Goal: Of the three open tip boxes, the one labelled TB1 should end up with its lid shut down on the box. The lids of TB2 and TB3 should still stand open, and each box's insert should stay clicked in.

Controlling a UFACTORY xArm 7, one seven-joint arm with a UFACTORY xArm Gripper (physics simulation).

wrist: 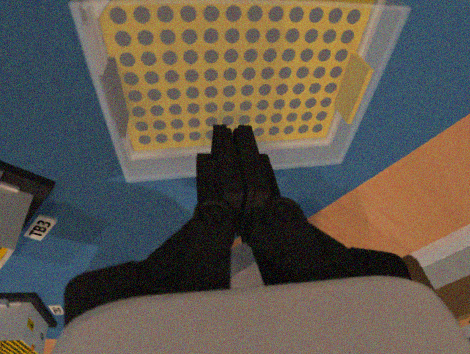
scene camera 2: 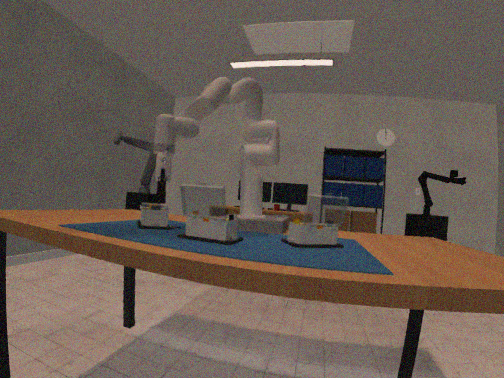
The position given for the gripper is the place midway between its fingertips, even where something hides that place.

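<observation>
Gripper (wrist: 227, 149). Clear lid (scene camera 2: 199, 201). Tip box (scene camera 2: 150, 219).
</observation>
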